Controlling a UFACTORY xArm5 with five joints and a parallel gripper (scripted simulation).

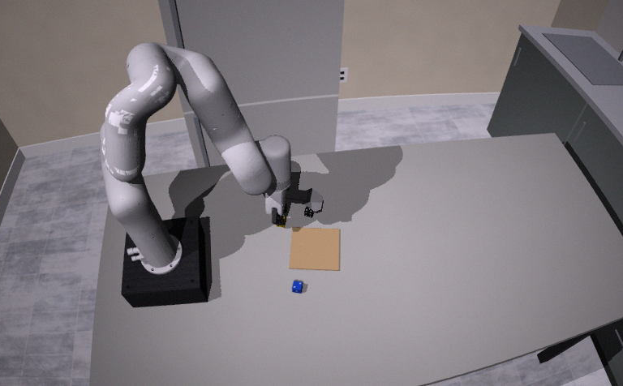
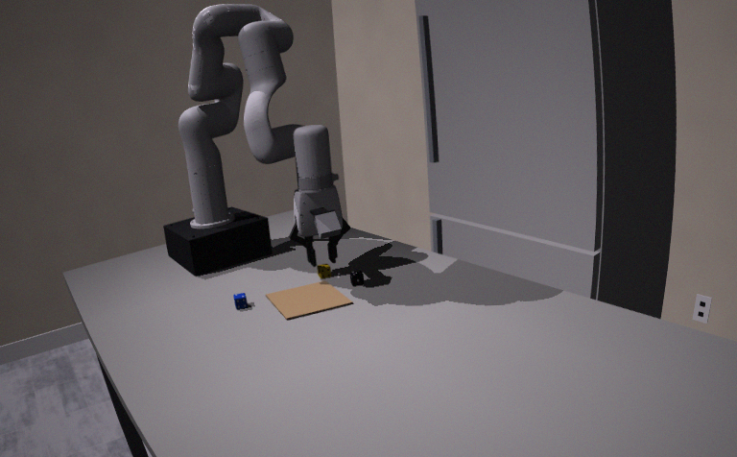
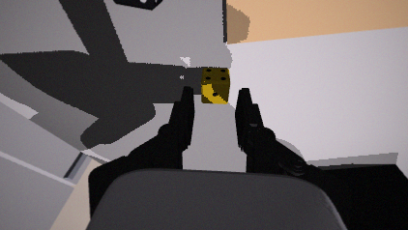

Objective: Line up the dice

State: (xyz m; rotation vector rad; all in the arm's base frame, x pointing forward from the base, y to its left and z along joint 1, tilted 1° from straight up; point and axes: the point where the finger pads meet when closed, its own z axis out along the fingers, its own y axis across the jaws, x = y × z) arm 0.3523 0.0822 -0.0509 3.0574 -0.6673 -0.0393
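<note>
The yellow die lies 4 cm below my hand. The rest, counted from my hand: black die: 9 cm ahead, 4 cm below, 1 cm to the left; blue die: 22 cm to the right, 4 cm below, 1 cm behind; mat: 11 cm to the right, 8 cm ahead, 5 cm below.
</note>
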